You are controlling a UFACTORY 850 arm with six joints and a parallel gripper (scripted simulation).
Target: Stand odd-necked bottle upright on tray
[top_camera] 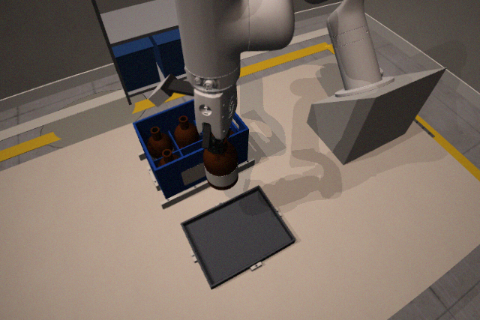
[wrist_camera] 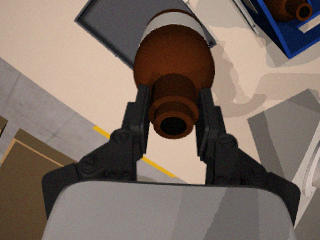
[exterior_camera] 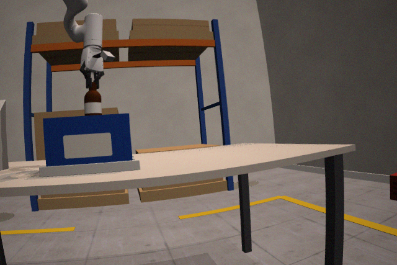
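The brown bottle is 70 mm below my hand. From my hand the other things lie so: dark grey tray: 320 mm below, 80 mm to the left, 10 mm behind; then crate: 250 mm below, 200 mm to the right, 20 mm ahead.
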